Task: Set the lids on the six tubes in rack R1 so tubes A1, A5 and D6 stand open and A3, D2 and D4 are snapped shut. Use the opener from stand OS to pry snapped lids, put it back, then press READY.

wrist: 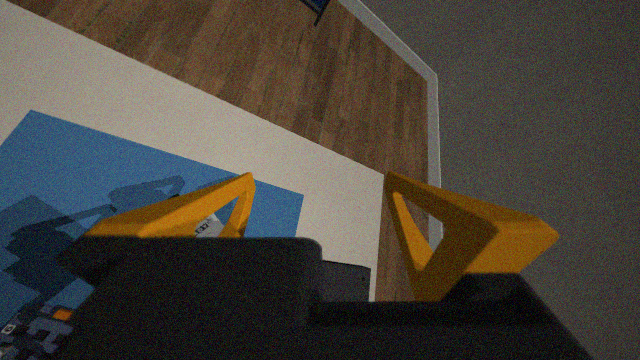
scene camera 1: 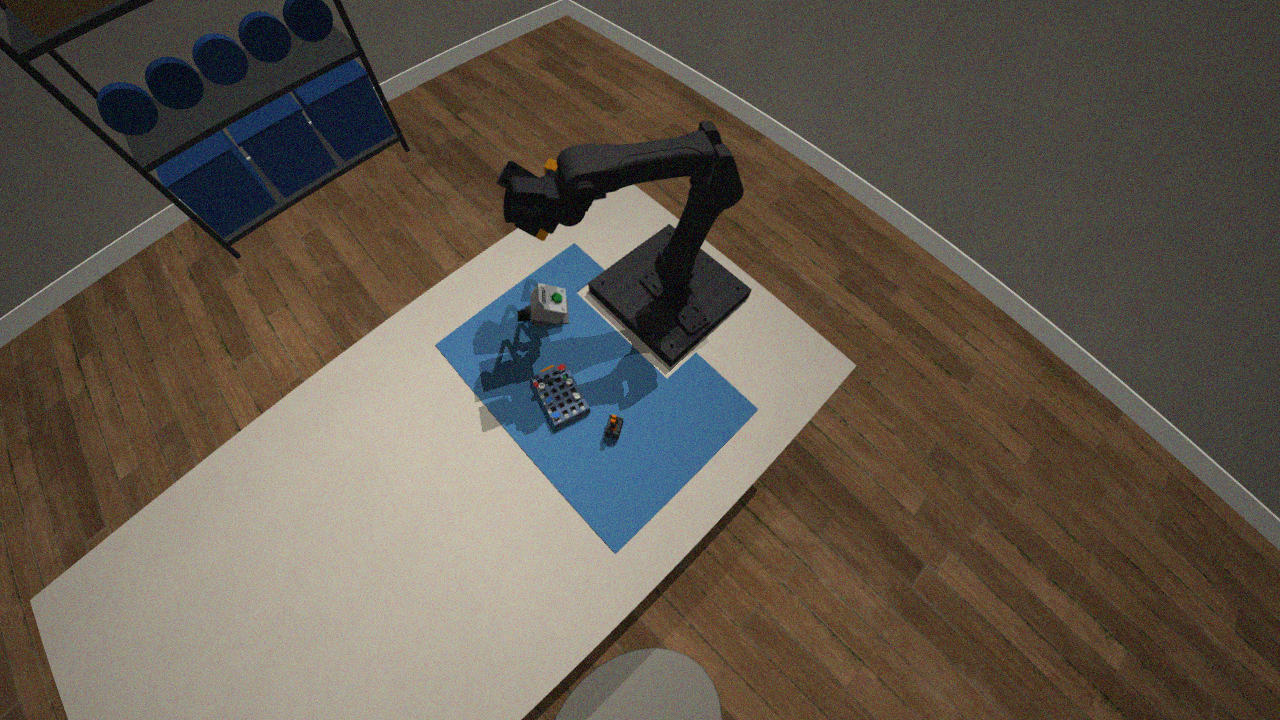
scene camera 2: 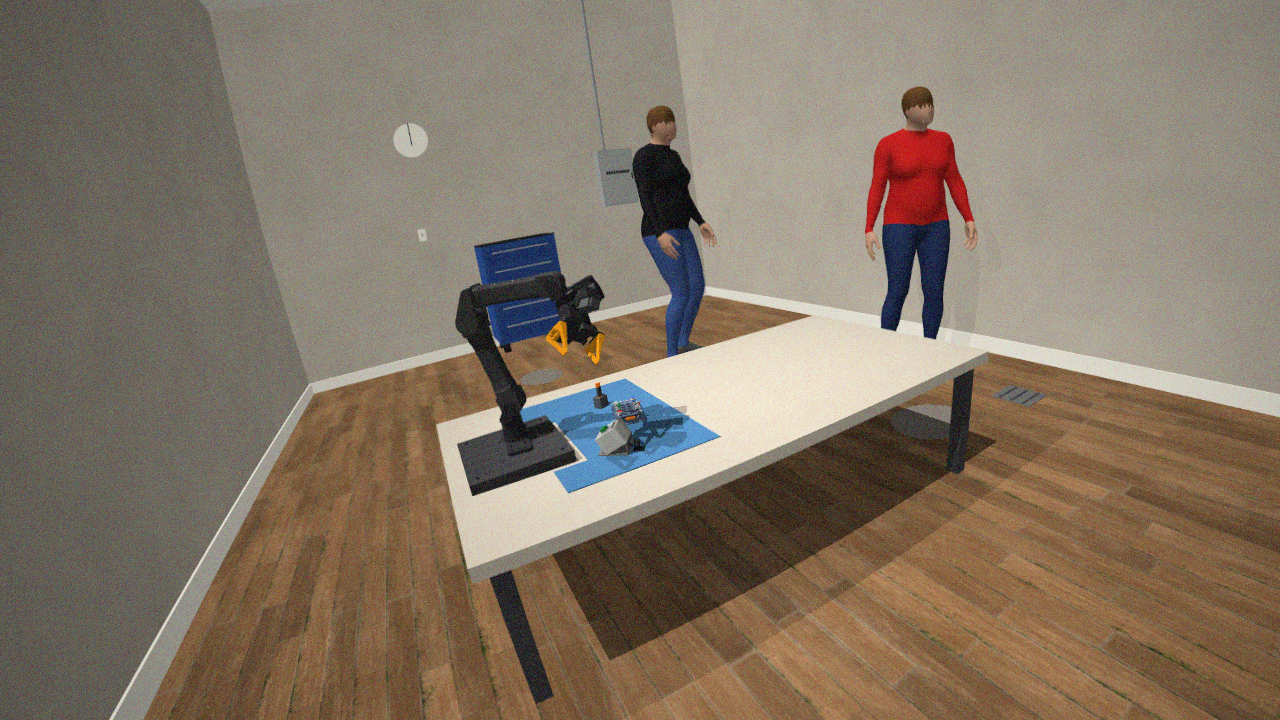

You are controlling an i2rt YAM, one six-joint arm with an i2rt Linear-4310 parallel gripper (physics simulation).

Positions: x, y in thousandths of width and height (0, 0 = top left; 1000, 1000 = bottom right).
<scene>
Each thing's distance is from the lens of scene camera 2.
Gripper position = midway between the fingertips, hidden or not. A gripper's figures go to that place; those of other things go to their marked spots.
gripper (scene camera 2: 454, 498): 122 cm
white box with green button (scene camera 2: 481, 610): 135 cm
blue mat (scene camera 2: 521, 599): 147 cm
</scene>
